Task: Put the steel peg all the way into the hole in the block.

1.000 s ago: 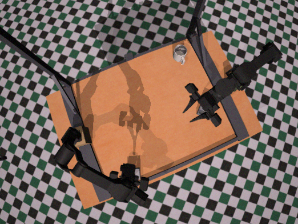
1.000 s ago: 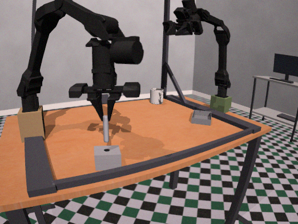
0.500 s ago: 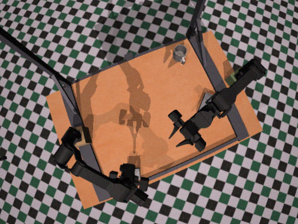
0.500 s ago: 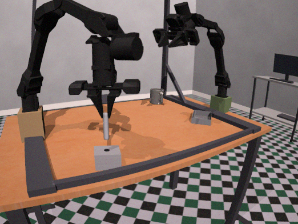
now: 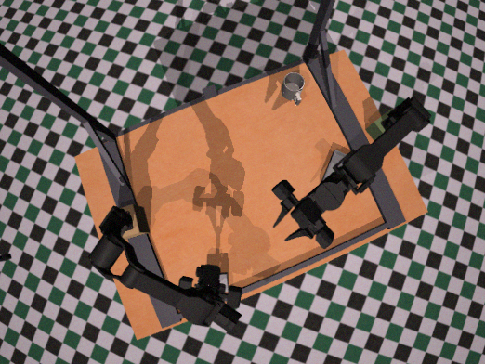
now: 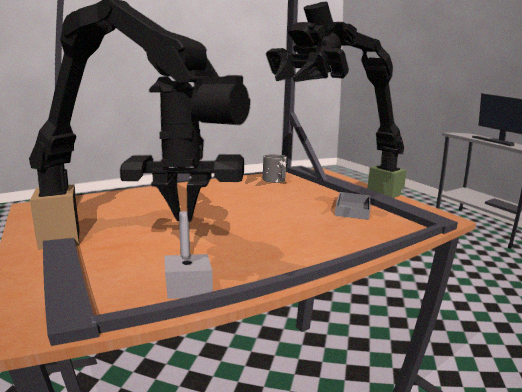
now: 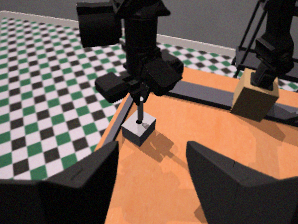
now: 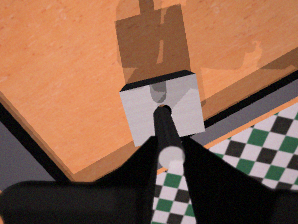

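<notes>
Right now the grey block is 120 mm below my right hand. Round my right hand: grey tray (570 mm to the left, 210 mm behind, 150 mm below).
</notes>
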